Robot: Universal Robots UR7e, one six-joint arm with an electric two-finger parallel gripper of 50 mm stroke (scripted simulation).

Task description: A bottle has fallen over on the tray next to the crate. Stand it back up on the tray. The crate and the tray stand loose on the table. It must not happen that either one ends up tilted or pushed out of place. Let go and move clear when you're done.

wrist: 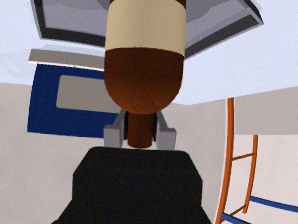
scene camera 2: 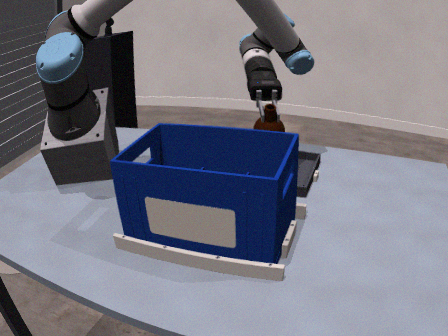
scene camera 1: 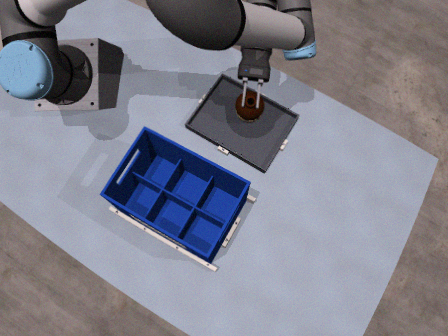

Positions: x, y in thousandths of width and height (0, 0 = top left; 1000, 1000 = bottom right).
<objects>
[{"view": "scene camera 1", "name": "my gripper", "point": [557, 320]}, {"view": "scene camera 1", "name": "dark grey tray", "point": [481, 350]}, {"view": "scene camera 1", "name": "blue crate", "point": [403, 594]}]
</objects>
